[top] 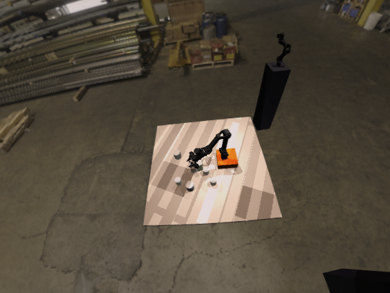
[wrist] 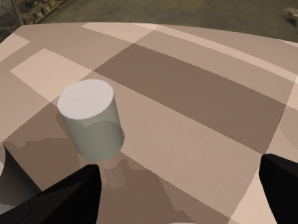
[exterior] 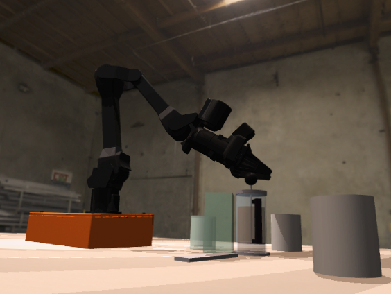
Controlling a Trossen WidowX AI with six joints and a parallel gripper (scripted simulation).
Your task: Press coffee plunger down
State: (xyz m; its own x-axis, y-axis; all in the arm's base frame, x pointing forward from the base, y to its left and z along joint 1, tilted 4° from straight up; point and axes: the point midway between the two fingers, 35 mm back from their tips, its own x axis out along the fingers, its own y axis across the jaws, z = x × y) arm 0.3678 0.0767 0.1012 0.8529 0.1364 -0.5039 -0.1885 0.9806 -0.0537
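Now: gripper tip 9 cm above the coffee press, 4 cm past it and 2 cm to the left of it.
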